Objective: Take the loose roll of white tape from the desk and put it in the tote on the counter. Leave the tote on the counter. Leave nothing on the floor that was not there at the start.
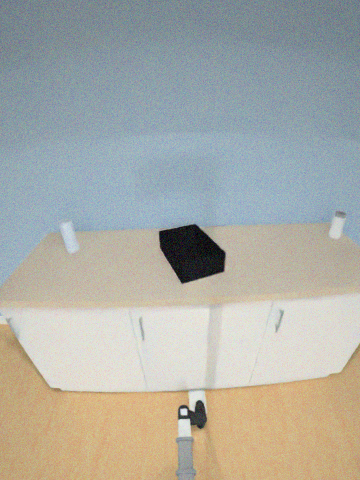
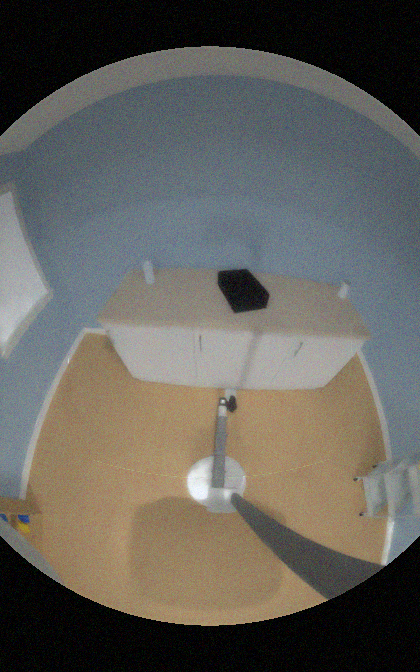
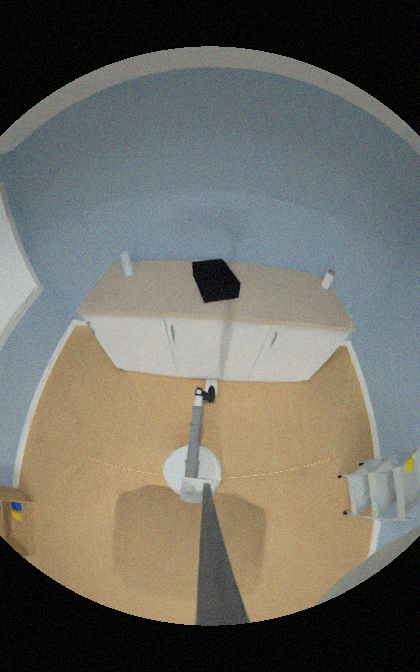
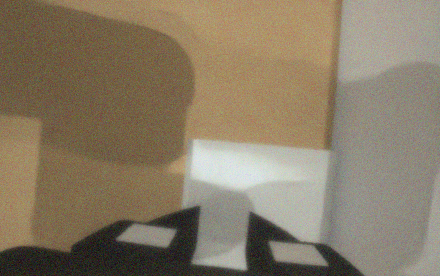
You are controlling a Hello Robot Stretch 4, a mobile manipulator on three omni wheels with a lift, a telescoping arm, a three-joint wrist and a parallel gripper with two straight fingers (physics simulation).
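Places are measured from the robot's base along level axes (x ahead, y right, z down), in metres.
Pixels of known places: gripper, fingertip midpoint: (image 4: 222, 228).
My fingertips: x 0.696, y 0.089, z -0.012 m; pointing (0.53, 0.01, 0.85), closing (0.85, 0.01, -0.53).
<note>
Ahead of a thing's pixels: the offset from my fingertips to its top centre. Level surfaces: height alone.
The white tape roll {dx +0.064, dy -0.002, dz +0.030 m} (image 1: 198, 394) (image 2: 229, 393) (image 3: 212, 384) (image 4: 256, 169) lies on the floor, right against the foot of the counter cabinet. My gripper (image 1: 193, 415) (image 2: 228, 403) (image 3: 205, 394) (image 4: 221, 215) hangs low just above and in front of it. The two black fingers stand partly apart, and I see the roll past the gap, with nothing gripped. The black tote {dx +0.324, dy -0.034, dz -0.971 m} (image 1: 191, 253) (image 2: 243, 290) (image 3: 215, 280) stands on the beige counter {dz -0.870 m} (image 1: 107, 274) (image 2: 165, 300) (image 3: 145, 295), near the middle and well above the gripper.
A white cylinder stands at each back corner of the counter, left (image 1: 69, 236) and right (image 1: 338, 225). White cabinet doors (image 1: 180, 347) face me. A grey shelf rack (image 3: 380, 485) (image 2: 390, 487) stands at the far right, and a cardboard box (image 2: 15, 507) at the far left.
</note>
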